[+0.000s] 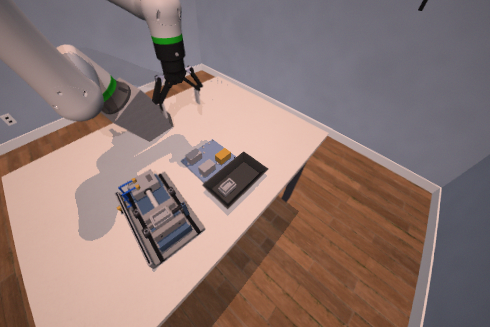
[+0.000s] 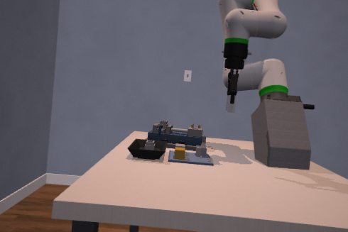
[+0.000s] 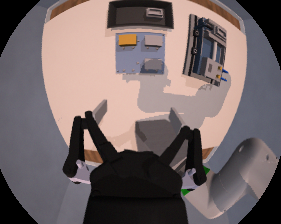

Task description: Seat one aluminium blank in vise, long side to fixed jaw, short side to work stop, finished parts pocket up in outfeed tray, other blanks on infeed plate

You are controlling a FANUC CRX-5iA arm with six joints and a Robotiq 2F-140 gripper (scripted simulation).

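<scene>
Now: the brass blank 19 cm ahead of my hand, 3 cm to the left of it and 19 cm below it. The rest, counted from my hand: vise 19 cm ahead, 30 cm to the right, 17 cm below.
</scene>
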